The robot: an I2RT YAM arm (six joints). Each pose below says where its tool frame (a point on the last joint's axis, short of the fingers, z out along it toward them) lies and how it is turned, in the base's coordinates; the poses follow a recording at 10 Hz.
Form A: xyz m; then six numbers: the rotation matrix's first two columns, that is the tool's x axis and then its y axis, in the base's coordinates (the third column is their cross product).
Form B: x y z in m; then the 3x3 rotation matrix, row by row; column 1 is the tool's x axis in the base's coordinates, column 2 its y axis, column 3 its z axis. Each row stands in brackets. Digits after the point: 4 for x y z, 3 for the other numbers.
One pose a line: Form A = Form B
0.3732 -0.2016 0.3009 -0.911 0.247 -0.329 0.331 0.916 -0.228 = [0.3732 -0.2016 0.3009], [[-0.911 0.331 0.245], [0.247 0.916 -0.317], [-0.329 -0.228 -0.916]]
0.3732 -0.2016 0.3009 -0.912 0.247 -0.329 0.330 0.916 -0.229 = [0.3732 -0.2016 0.3009], [[-0.912 0.330 0.245], [0.247 0.916 -0.317], [-0.329 -0.229 -0.917]]
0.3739 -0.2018 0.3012 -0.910 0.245 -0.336 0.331 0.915 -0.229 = [0.3739 -0.2018 0.3012], [[-0.910 0.331 0.251], [0.245 0.915 -0.320], [-0.336 -0.229 -0.914]]
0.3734 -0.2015 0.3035 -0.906 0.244 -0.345 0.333 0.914 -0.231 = [0.3734 -0.2015 0.3035], [[-0.906 0.333 0.259], [0.244 0.914 -0.324], [-0.345 -0.231 -0.909]]
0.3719 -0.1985 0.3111 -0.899 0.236 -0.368 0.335 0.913 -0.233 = [0.3719 -0.1985 0.3111], [[-0.899 0.335 0.281], [0.236 0.913 -0.333], [-0.368 -0.233 -0.900]]
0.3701 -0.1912 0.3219 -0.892 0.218 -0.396 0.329 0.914 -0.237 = [0.3701 -0.1912 0.3219], [[-0.892 0.329 0.310], [0.218 0.914 -0.342], [-0.396 -0.237 -0.887]]
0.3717 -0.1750 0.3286 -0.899 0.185 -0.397 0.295 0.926 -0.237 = [0.3717 -0.1750 0.3286], [[-0.899 0.295 0.324], [0.185 0.926 -0.330], [-0.397 -0.237 -0.887]]
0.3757 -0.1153 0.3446 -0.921 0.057 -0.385 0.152 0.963 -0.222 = [0.3757 -0.1153 0.3446], [[-0.921 0.152 0.358], [0.057 0.963 -0.263], [-0.385 -0.222 -0.896]]
